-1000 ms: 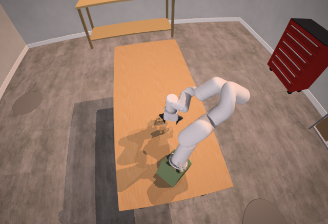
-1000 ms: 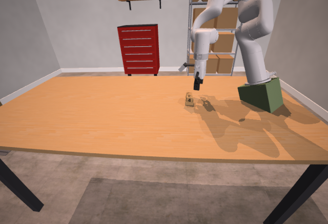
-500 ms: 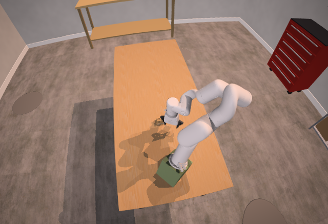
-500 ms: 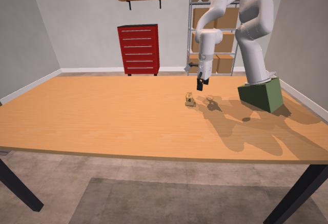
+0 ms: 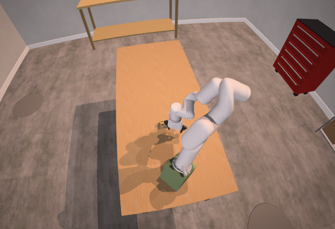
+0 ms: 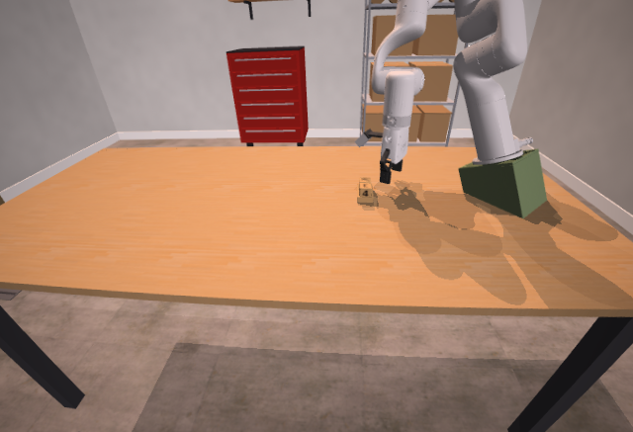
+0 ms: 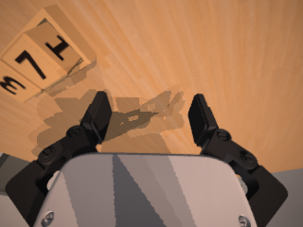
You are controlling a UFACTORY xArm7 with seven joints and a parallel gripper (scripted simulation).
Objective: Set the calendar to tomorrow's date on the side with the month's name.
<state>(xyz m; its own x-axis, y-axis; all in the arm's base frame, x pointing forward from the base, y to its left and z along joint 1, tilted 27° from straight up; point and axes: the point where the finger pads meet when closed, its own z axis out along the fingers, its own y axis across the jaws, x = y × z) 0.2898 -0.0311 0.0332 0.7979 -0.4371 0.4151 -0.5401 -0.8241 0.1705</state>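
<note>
My hand is 90 mm short of the digit cube, 80 mm to the right of it and 10 mm above it. The rest, counted from my hand: wooden tray (80 mm ahead, 60 mm to the left, 30 mm below).
</note>
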